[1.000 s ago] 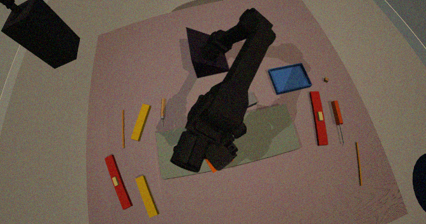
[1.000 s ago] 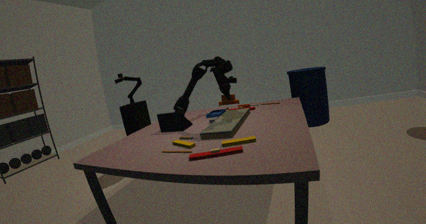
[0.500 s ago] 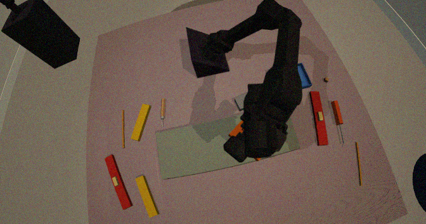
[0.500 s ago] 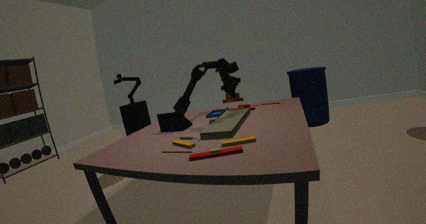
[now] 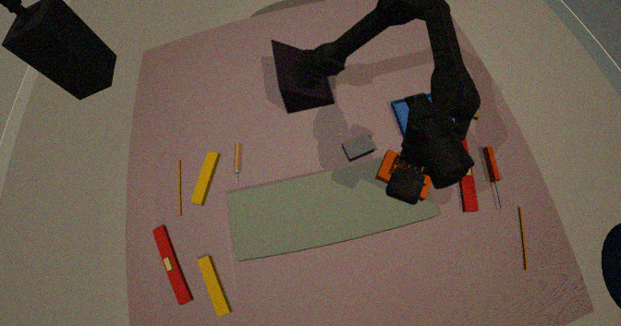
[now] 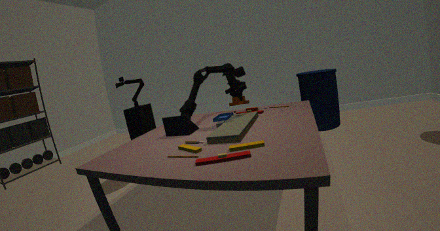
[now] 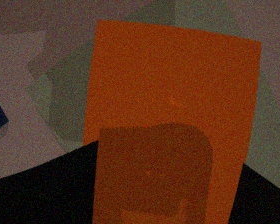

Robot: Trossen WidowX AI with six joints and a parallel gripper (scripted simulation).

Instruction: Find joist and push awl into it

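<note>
Right now my gripper tip is 190 mm past the blue tray, 160 mm to the right of it and 130 mm above it. Round my gripper tip: orange stud finder: 20 mm behind, 20 mm above, 10 mm to the right; grey block: 150 mm behind, 130 mm below, 70 mm to the right; orange-handled tool: 280 mm to the left, 130 mm below, 90 mm ahead.
</note>
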